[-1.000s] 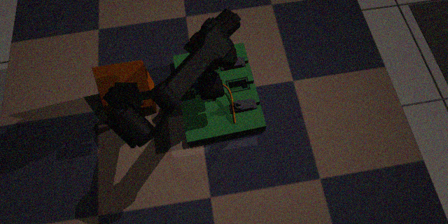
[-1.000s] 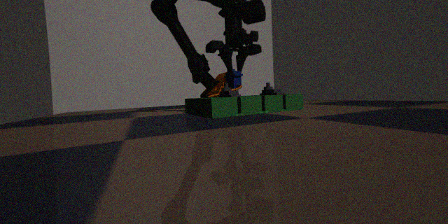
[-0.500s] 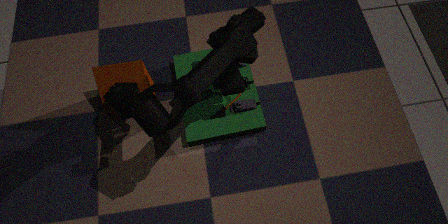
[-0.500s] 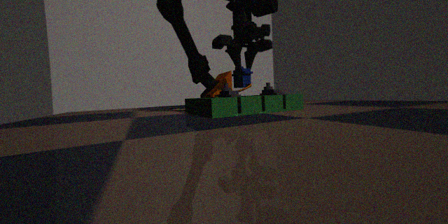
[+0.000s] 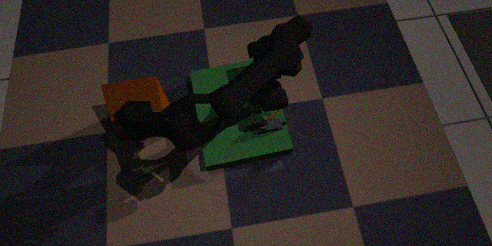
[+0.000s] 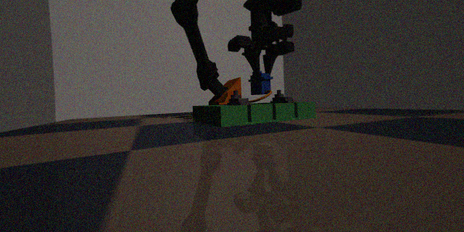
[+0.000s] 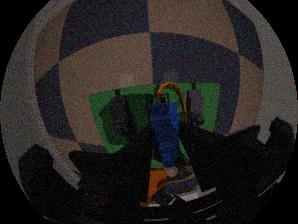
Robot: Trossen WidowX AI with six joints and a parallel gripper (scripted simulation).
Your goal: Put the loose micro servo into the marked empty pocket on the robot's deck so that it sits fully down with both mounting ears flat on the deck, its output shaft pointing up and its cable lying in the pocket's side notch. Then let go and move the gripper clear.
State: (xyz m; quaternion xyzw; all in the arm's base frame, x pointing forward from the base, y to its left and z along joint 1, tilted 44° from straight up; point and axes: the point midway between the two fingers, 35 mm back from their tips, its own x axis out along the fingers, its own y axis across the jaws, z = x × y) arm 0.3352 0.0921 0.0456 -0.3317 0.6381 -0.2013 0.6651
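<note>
Right now my gripper tip is 12 cm past the green deck, 2 cm to the left of it and 10 cm above it.
</note>
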